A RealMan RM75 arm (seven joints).
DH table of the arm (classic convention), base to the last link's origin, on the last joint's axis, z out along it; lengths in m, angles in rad. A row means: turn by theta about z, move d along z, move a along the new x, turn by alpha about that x. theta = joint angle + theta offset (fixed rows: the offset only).
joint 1: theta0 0; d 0.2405; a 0; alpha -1.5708
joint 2: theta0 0; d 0; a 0; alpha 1.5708
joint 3: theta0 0; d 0.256; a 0; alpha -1.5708
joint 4: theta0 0; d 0; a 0; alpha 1.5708
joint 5: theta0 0; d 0.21; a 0; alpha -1.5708
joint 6: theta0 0; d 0; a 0; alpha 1.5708
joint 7: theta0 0; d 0.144; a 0; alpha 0
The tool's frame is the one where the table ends.
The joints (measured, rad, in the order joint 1, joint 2, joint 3, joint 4, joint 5, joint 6, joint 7), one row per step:
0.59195 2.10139 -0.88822 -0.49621 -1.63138 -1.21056 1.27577
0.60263 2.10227 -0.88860 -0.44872 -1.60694 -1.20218 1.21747
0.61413 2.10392 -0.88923 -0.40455 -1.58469 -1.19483 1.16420
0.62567 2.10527 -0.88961 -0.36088 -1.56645 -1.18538 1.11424
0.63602 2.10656 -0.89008 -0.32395 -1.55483 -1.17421 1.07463
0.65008 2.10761 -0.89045 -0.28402 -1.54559 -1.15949 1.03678
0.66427 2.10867 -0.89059 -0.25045 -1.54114 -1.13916 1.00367
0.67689 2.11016 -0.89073 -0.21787 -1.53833 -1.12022 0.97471
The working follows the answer.
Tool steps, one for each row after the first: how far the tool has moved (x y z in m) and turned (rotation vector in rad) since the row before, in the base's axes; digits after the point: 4 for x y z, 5 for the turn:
0.0008 -0.0017 -0.0069 0.00898 -0.00164 0.01093
0.0000 -0.0017 -0.0068 0.00688 -0.00165 0.01060
0.0004 -0.0019 -0.0069 0.00470 -0.00540 0.00727
0.0007 -0.0017 -0.0062 0.00143 -0.00861 0.00348
0.0002 -0.0014 -0.0069 -0.00176 -0.01167 0.00213
0.0004 -0.0005 -0.0062 -0.00064 -0.01842 0.00095
0.0007 -0.0014 -0.0063 -0.00417 -0.01705 -0.00112

Tool pose at each row, in the base's axes (x y z in m, rotation vector in rad; rounded; the steps above come from the unrounded poses):
0.2393 0.3725 -0.0334 -2.48065 0.65260 0.79482
0.2401 0.3708 -0.0403 -2.47854 0.63406 0.79799
0.2401 0.3692 -0.0472 -2.47807 0.61708 0.80071
0.2405 0.3673 -0.0540 -2.47880 0.60394 0.79707
0.2412 0.3656 -0.0603 -2.48139 0.59597 0.78749
0.2414 0.3642 -0.0672 -2.48693 0.59022 0.77308
0.2418 0.3636 -0.0734 -2.49241 0.58288 0.74965
0.2425 0.3623 -0.0797 -2.49965 0.58030 0.72677

